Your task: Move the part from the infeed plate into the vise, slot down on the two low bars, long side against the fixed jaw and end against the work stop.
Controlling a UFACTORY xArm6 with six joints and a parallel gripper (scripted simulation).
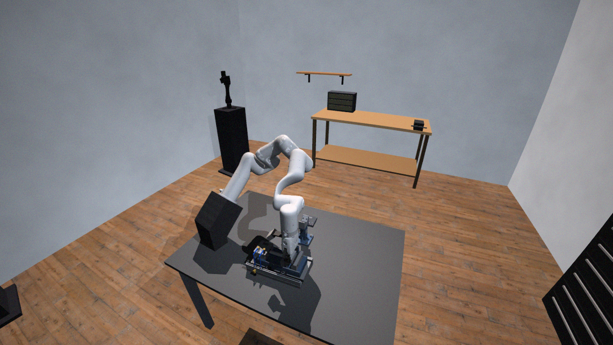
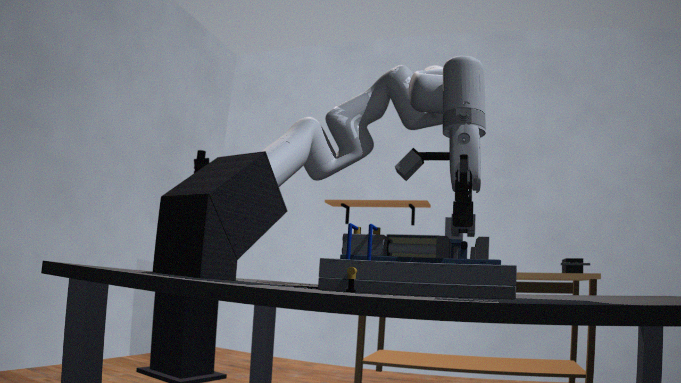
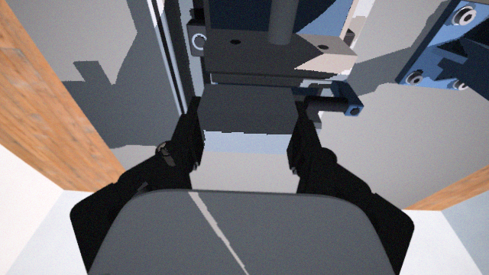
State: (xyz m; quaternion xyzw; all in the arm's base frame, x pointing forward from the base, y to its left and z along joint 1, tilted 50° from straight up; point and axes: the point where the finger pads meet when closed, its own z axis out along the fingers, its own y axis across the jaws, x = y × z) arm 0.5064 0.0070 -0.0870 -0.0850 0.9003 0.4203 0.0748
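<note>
Now: the part 20 mm below my hand. Also, from my hand: moving jaw 30 mm behind, 10 mm to the left, 50 mm below; then work stop 10 mm behind, 70 mm to the left, 40 mm below; then fixed jaw 30 mm ahead, 30 mm to the left, 50 mm below.
</note>
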